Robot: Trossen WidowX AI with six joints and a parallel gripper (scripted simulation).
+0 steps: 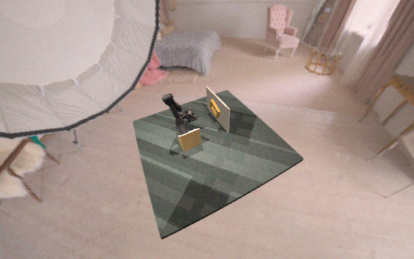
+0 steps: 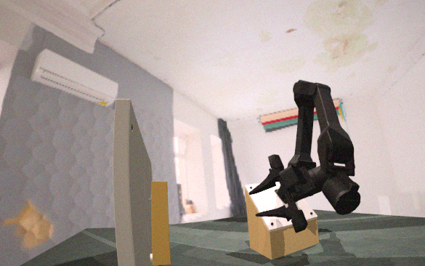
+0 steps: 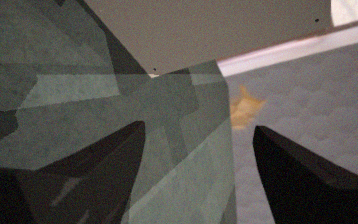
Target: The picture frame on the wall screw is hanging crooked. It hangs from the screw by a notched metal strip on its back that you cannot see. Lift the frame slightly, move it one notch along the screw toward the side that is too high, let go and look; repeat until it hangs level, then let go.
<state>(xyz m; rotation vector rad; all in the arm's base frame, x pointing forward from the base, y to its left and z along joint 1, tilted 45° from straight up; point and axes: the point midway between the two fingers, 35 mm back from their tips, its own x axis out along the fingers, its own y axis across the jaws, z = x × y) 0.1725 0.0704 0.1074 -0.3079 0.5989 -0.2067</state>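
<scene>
My gripper tip is now 22 cm short of the picture frame, 4 cm to the right of it and 2 cm above it. Round my gripper tip: wall panel: 23 cm ahead, 3 cm to the left, 2 cm below.
</scene>
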